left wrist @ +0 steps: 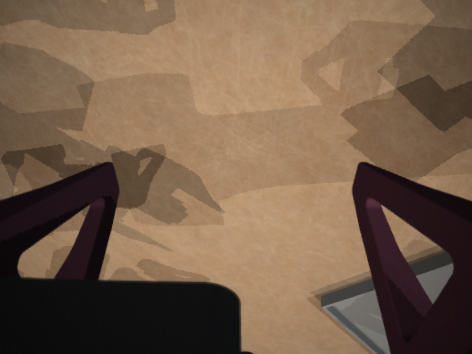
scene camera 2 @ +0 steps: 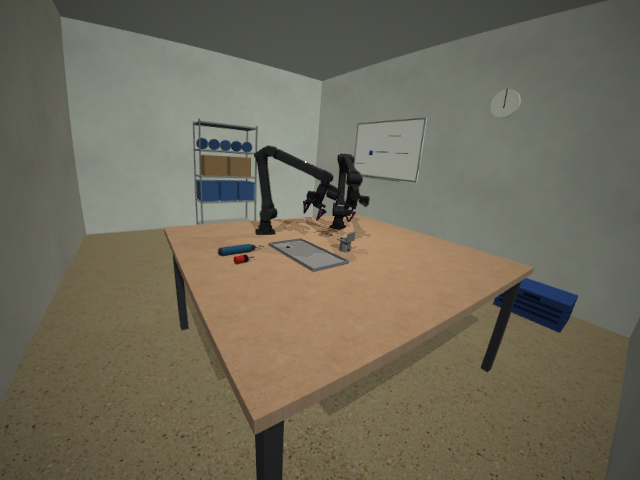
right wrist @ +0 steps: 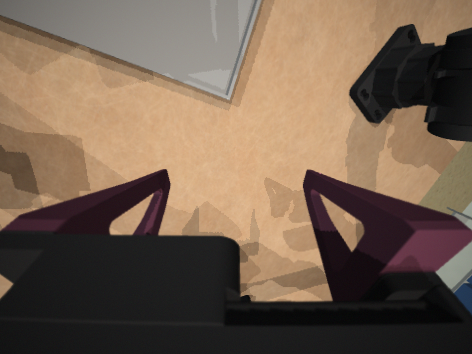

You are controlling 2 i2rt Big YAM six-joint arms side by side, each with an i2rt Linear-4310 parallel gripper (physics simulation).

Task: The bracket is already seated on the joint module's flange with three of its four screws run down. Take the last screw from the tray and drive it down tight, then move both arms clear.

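Places are measured from the left arm's base along level axes (x ahead, y left, z up), in metres.
Pixels of known places: left gripper, fingertip midpoint: (left wrist: 235, 175) (scene camera 2: 348, 218); right gripper, fingertip midpoint: (scene camera 2: 310, 217) (right wrist: 236, 177); left arm's base at its link origin: (scene camera 2: 337, 227); right arm's base at its link origin: (scene camera 2: 265, 232) (right wrist: 384, 78).
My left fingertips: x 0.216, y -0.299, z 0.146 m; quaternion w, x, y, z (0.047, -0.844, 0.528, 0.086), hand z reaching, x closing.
Note:
For each thing: its middle in the pictures, then the offset to it from my left fingertips.
- tray at the middle of its body: (scene camera 2: 306, 252) dx -0.057, dy -0.367, dz -0.138 m
- small dark object at the middle of its body: (scene camera 2: 288, 247) dx -0.178, dy -0.363, dz -0.138 m
- joint module at the middle of its body: (scene camera 2: 345, 245) dx +0.072, dy -0.169, dz -0.115 m
- grey bracket at the middle of its body: (scene camera 2: 346, 236) dx +0.072, dy -0.169, dz -0.064 m
- blue driver at the middle of its body: (scene camera 2: 242, 248) dx -0.304, dy -0.580, dz -0.127 m
- shorter red tool at the middle of its body: (scene camera 2: 244, 258) dx -0.202, dy -0.660, dz -0.130 m
The tray (scene camera 2: 330, 265) (left wrist: 347, 294) (right wrist: 150, 40) is grey and shallow and lies mid-table; a corner shows in each wrist view. A small dark object (scene camera 2: 287, 246), possibly the screw, lies near its far left end. The joint module (scene camera 2: 345, 246) stands right of the tray, with the grey bracket (scene camera 2: 351, 236) on top; its screws are too small to tell. My right gripper (scene camera 2: 313, 210) (right wrist: 236, 177) is open and empty, above the table behind the tray. My left gripper (scene camera 2: 351, 215) (left wrist: 235, 175) is open and empty, above the table behind the joint module.
A blue driver (scene camera 2: 236, 250) and a shorter red tool (scene camera 2: 240, 259) lie left of the tray. A black arm base (right wrist: 387, 75) stands at the upper right in the right wrist view. The two arms are close together in the scene view.

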